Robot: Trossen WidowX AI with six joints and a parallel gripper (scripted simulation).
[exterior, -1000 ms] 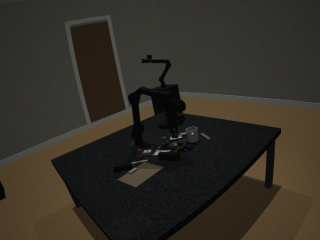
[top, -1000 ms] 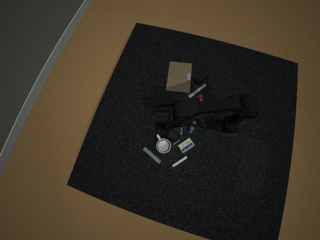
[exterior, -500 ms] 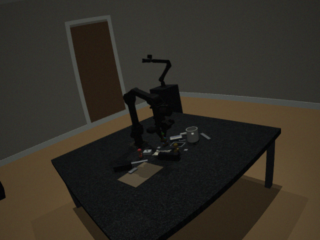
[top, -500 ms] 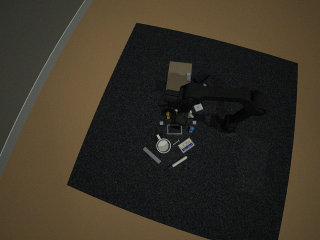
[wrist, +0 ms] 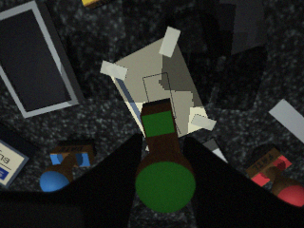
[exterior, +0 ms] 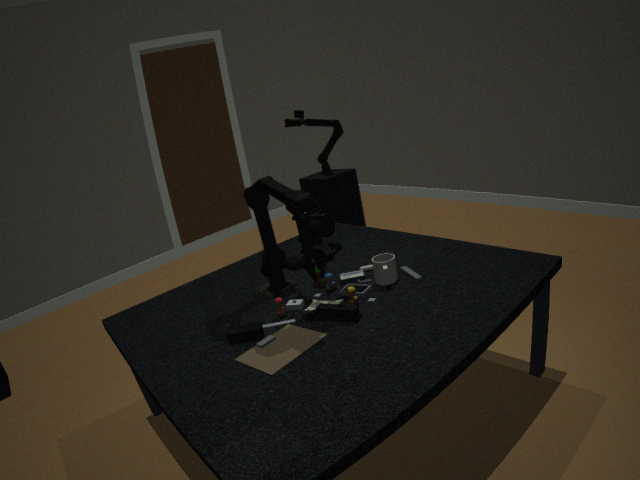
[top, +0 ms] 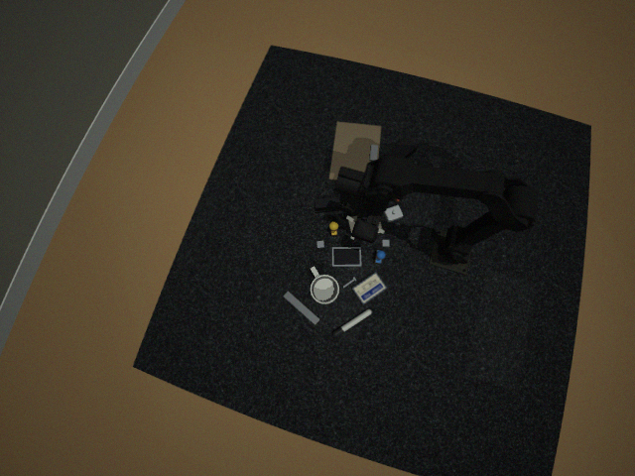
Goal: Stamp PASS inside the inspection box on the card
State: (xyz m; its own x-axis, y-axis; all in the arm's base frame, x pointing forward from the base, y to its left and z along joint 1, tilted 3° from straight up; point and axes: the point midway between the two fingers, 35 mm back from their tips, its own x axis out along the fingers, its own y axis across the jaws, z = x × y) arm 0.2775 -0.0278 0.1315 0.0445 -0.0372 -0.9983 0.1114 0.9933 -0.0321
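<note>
Now: gripper tip 10 cm above the cream card. From my gripper tip the other things lie so: yellow-knob stamp (9 cm ahead, 7 cm below, 4 cm to the left); then blue-knob stamp (10 cm to the left, 7 cm below, 6 cm behind); then PASS stamp (1 cm below).
</note>
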